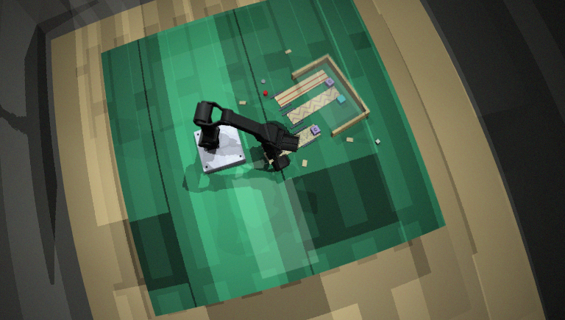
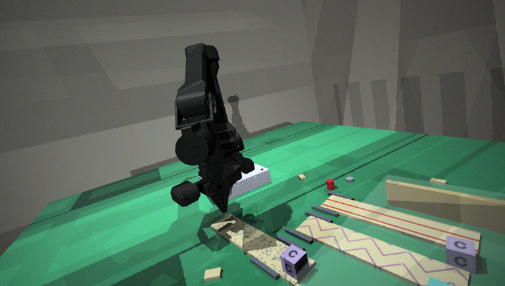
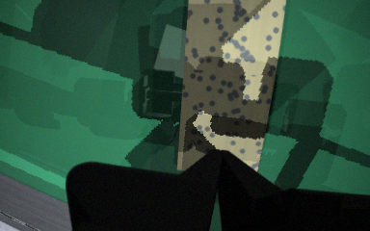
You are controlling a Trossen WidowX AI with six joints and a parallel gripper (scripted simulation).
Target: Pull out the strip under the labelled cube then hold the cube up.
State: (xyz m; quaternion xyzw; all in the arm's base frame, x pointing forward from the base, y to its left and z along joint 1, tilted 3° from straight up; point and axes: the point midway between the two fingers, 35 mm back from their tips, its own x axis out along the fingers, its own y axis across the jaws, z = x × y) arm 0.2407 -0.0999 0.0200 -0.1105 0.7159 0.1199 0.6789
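My gripper tip is now 90 mm short of the dotted strip, 30 mm to the right of it and 30 mm above it. The rest, counted from my gripper tip: red cylinder (280 mm to the left, 30 mm ahead, 20 mm below); then grey disc (340 mm to the left, 30 mm below, 30 mm ahead).
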